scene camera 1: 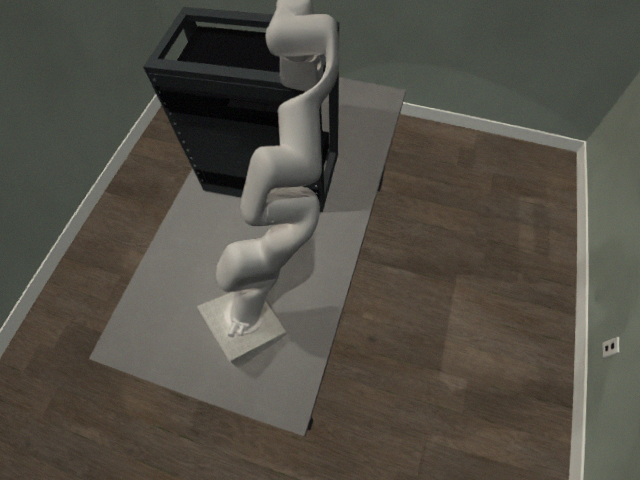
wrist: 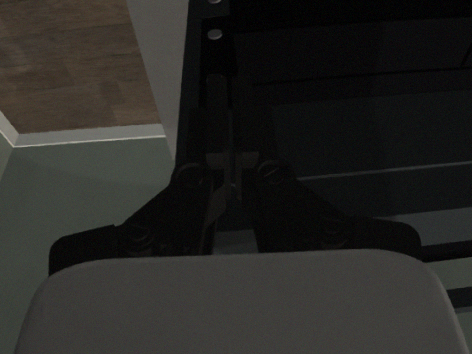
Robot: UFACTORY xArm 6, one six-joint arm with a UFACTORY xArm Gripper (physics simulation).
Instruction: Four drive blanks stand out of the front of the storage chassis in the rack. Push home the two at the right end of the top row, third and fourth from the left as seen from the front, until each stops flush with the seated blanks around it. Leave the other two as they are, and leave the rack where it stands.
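Pixels of known places: gripper, between the fingertips: point(wrist: 229, 101); arm's base, origin of its link: point(scene camera 1: 243, 317).
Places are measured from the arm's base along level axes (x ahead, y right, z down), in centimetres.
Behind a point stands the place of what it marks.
Note:
The rack point(scene camera 1: 217, 72) {x 50.3, y -12.3, z -54.6 cm} point(wrist: 194, 60) {x 49.1, y 15.0, z -43.5 cm} is a tall dark frame at the upper left of the scene view; its upright with round bolt heads runs down the wrist view. Dark front panels fill much of it, with a black recess near the upper part. The drive blanks and the chassis front cannot be made out in either view; they are too dark or hidden. My gripper point(wrist: 229, 101) {x 46.3, y 12.8, z -50.2 cm} is shut and empty. In the wrist view its fingertips overlap the rack's upright and the edge of the dark recess; whether they touch anything cannot be told. In the scene view the arm hides the gripper.
The white arm point(scene camera 1: 299, 129) {x 21.2, y 19.3, z -68.9 cm} reaches from its square base plate point(scene camera 1: 222, 335) {x -8.0, y -3.6, z -3.8 cm} across the rack's right front. Rack and base stand on a grey mat point(scene camera 1: 170, 310) {x -1.4, y -28.8, z 7.6 cm} over a wood floor point(scene camera 1: 439, 310). Green walls stand behind the rack and at the right.

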